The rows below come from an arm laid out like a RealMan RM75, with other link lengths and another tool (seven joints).
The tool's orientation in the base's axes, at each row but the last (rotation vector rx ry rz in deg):
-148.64, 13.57, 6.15
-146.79, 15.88, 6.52
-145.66, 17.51, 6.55
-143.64, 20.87, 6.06
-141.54, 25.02, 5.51
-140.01, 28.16, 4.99
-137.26, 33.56, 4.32
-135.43, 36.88, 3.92
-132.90, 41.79, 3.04
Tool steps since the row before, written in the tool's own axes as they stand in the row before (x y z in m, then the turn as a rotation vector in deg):
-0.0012, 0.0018, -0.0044, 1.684, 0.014, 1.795
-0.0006, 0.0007, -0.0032, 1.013, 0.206, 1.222
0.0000, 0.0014, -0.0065, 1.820, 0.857, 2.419
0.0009, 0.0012, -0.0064, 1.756, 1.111, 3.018
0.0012, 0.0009, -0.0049, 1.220, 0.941, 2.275
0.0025, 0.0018, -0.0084, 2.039, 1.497, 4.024
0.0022, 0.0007, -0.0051, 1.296, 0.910, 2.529
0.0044, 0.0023, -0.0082, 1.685, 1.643, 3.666
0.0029, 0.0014, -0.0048, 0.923, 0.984, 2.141
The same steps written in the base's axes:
-0.0014, -0.0036, 0.0030, 1.596, 0.662, -1.752
-0.0007, -0.0022, 0.0024, 0.913, 0.312, -1.277
-0.0002, -0.0047, 0.0047, 1.520, 0.289, -2.740
0.0005, -0.0048, 0.0044, 1.391, 0.449, -3.360
0.0007, -0.0039, 0.0032, 0.916, 0.290, -2.574
0.0012, -0.0072, 0.0052, 1.572, 0.674, -4.435
0.0012, -0.0045, 0.0031, 1.014, 0.439, -2.772
0.0018, -0.0085, 0.0040, 1.149, 0.509, -4.171
0.0010, -0.0053, 0.0021, 0.607, 0.313, -2.437

